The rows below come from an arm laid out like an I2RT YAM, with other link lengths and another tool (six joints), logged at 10 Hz.
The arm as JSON. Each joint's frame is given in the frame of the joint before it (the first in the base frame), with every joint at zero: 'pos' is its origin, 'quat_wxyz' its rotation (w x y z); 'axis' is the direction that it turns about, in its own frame. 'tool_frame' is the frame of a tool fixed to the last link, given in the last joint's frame.
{
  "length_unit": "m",
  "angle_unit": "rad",
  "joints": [
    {
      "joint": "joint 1",
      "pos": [
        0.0,
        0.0,
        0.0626
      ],
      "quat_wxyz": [
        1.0,
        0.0,
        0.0,
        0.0
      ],
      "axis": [
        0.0,
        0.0,
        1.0
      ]
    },
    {
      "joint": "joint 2",
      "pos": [
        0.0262,
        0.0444,
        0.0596
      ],
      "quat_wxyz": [
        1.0,
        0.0,
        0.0,
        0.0
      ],
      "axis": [
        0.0,
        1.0,
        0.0
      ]
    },
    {
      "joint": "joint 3",
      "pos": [
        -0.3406,
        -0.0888,
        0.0
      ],
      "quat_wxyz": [
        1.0,
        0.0,
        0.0,
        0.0
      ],
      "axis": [
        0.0,
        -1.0,
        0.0
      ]
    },
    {
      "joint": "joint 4",
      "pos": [
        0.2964,
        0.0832,
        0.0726
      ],
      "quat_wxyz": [
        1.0,
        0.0,
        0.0,
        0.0
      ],
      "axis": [
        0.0,
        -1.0,
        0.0
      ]
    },
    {
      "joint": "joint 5",
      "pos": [
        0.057,
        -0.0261,
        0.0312
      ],
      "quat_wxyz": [
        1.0,
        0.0,
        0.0,
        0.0
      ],
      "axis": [
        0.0,
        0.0,
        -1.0
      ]
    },
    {
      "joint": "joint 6",
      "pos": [
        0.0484,
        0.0,
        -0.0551
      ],
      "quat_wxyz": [
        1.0,
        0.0,
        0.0,
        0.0
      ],
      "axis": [
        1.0,
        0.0,
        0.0
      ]
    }
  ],
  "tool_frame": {
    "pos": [
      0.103,
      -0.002,
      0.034
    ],
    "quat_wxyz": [
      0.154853,
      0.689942,
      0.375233,
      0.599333
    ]
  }
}
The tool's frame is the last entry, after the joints.
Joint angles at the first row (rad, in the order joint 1, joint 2, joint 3, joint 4, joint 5, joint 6):
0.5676 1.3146 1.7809 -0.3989 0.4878 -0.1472
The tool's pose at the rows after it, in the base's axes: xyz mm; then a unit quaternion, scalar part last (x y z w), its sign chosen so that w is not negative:
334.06, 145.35, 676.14, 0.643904, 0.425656, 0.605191, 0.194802
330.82, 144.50, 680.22, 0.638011, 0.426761, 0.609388, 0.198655
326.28, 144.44, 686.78, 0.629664, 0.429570, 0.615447, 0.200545
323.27, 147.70, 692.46, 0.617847, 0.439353, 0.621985, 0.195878
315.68, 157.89, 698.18, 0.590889, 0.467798, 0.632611, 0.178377
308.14, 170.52, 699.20, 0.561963, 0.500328, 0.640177, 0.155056
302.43, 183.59, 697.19, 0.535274, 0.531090, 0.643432, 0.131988
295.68, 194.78, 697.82, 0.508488, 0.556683, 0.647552, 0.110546
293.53, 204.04, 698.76, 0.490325, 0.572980, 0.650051, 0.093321
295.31, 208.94, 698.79, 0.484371, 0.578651, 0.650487, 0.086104
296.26, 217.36, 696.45, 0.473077, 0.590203, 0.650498, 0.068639
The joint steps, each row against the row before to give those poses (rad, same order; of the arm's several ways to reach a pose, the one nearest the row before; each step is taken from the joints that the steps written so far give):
0.0000 -0.0046 -0.0015 0.0138 0.0153 -0.0215
0.0000 -0.0061 0.0000 0.0108 -0.0045 -0.0138
0.0015 -0.0046 0.0092 0.0061 -0.0108 -0.0138
-0.0015 0.0000 0.0123 0.0016 -0.0336 -0.0092
0.0000 -0.0077 0.0061 0.0000 -0.0873 -0.0123
0.0000 -0.0092 -0.0061 0.0000 -0.0998 -0.0061
0.0000 -0.0046 -0.0091 0.0000 -0.0935 -0.0046
0.0000 -0.0016 -0.0002 0.0000 -0.0860 -0.0031
0.0000 0.0092 0.0092 0.0000 -0.0599 0.0030
0.0000 0.0108 0.0077 0.0015 -0.0216 0.0031
0.0000 0.0107 0.0016 0.0030 -0.0459 0.0107

